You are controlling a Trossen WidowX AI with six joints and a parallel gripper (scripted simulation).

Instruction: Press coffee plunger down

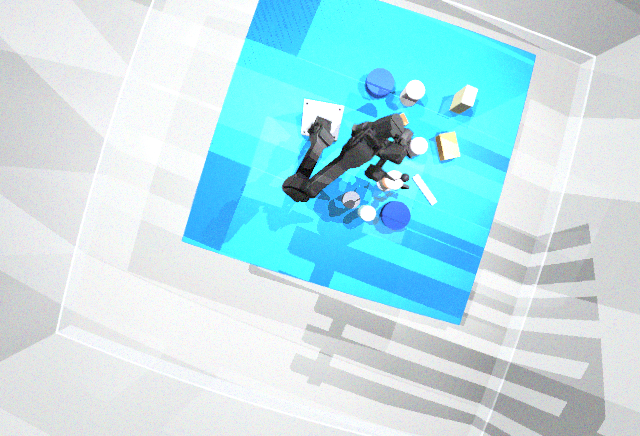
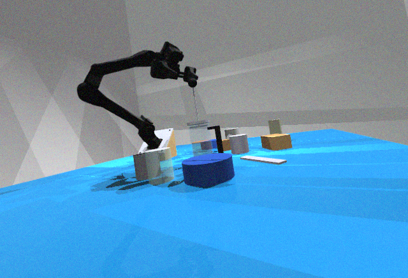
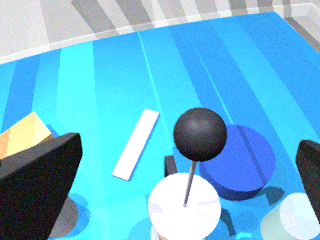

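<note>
My gripper tip is now 170 mm above the coffee press, 40 mm short of it and 20 mm to the left of it. Also, from my gripper tip: tan box 280 mm below, 220 mm to the left, 220 mm ahead; then small orange block 280 mm below, 240 mm to the left, 10 mm behind; then flat white bar 300 mm below, 200 mm ahead, 10 mm to the left.
</note>
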